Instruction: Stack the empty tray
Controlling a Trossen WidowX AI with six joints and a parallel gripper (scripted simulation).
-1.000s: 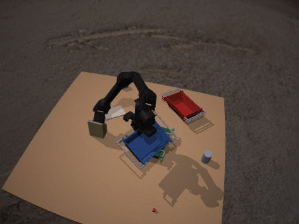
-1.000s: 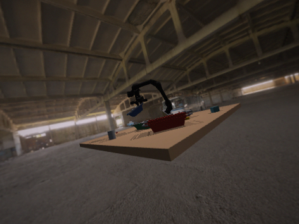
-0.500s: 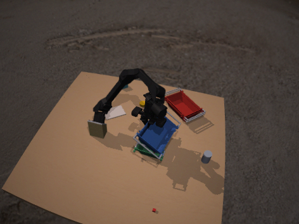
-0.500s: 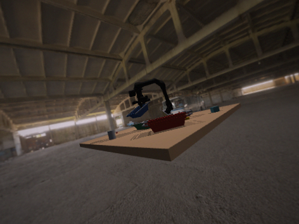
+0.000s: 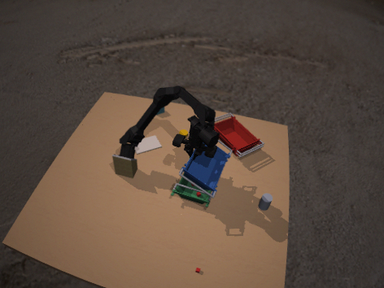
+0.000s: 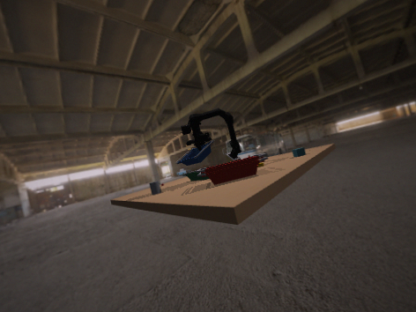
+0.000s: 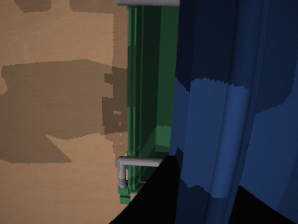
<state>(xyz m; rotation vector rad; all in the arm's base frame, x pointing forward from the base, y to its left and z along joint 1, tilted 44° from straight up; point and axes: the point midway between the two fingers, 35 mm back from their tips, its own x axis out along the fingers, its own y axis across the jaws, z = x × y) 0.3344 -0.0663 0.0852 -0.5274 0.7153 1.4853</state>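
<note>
The blue tray lies 7 cm ahead of my gripper tip and 1 cm to the right of it. Round my gripper tip: grey cylinder (38 cm ahead, 14 cm below, 4 cm to the right); teal block (51 cm to the left, 34 cm behind, 16 cm below); white sheet (30 cm behind, 20 cm to the left, 18 cm below).
</note>
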